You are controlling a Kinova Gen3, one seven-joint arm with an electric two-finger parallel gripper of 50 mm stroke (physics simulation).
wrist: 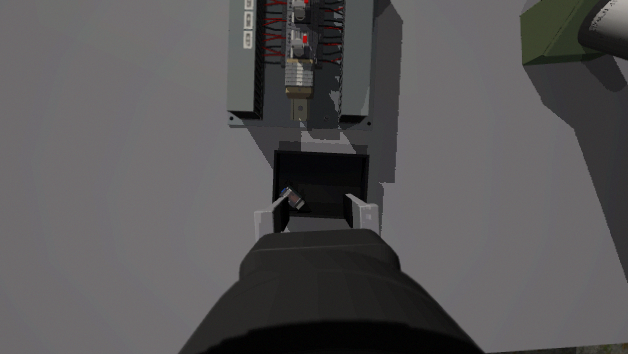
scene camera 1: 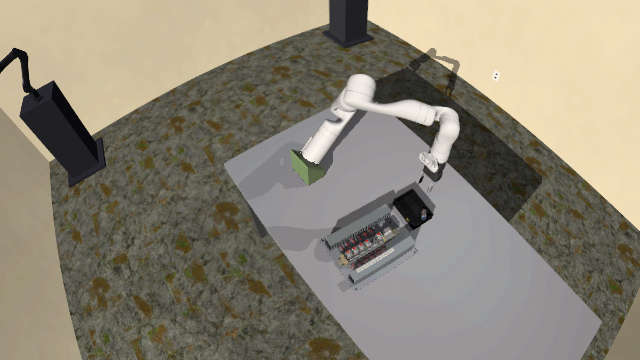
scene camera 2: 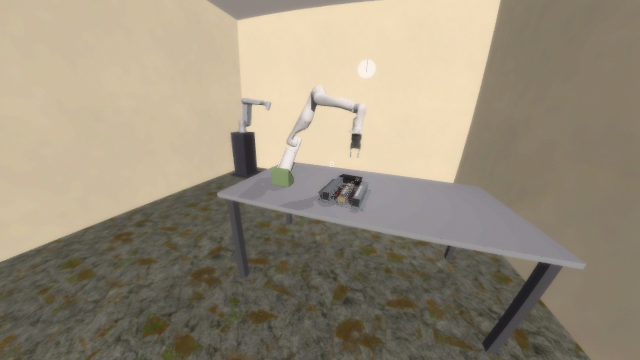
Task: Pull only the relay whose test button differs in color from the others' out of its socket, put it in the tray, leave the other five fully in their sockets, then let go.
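Observation:
The relay with a blue test button lies tilted in the black tray, near the tray's left wall in the wrist view. Several relays with red test buttons stand in the socket row, such as one in the middle and the one nearest the tray; a gap shows in the row in scene camera 1. They look seated, but are small in view. My gripper is open and empty above the tray, apart from the relay.
Grey wire ducts flank the socket row on the panel, right beside the tray. Terminal blocks stand at the row's tray end. The arm's green base block stands on the table.

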